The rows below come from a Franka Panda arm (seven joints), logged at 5 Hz.
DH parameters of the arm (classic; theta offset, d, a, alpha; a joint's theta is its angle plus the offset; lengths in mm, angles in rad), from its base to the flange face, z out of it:
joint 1: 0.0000 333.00 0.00 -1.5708
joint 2: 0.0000 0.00 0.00 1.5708
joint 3: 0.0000 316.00 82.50 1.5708
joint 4: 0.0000 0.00 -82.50 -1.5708
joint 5: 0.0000 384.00 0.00 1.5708
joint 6: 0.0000 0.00 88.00 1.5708
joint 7: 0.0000 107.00 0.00 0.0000
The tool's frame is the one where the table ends.
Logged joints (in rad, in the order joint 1, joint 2, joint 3, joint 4, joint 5, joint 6, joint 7), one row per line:
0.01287 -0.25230 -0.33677 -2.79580 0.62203 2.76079 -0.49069
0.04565 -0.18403 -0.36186 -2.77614 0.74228 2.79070 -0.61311
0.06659 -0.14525 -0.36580 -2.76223 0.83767 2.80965 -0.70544
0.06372 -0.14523 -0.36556 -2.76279 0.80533 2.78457 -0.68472
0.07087 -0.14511 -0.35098 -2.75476 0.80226 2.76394 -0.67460
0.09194 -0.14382 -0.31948 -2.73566 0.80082 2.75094 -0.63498
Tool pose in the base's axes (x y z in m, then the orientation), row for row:
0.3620 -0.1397 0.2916 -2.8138 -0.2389 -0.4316
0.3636 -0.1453 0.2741 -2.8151 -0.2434 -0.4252
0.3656 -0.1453 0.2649 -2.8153 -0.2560 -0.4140
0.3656 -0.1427 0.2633 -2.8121 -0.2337 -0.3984
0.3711 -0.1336 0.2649 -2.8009 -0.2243 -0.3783
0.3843 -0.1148 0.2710 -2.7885 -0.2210 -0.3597
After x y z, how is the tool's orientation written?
As angles about the fixed x, y, z axes (roll, pitch, yaw), in radians.
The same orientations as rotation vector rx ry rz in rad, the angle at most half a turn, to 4 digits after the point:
-2.7874 0.5533 -0.4337
-2.7899 0.5437 -0.4385
-2.7923 0.5249 -0.4539
-2.7904 0.5069 -0.4196
-2.7819 0.4769 -0.4034
-2.7721 0.4475 -0.3961

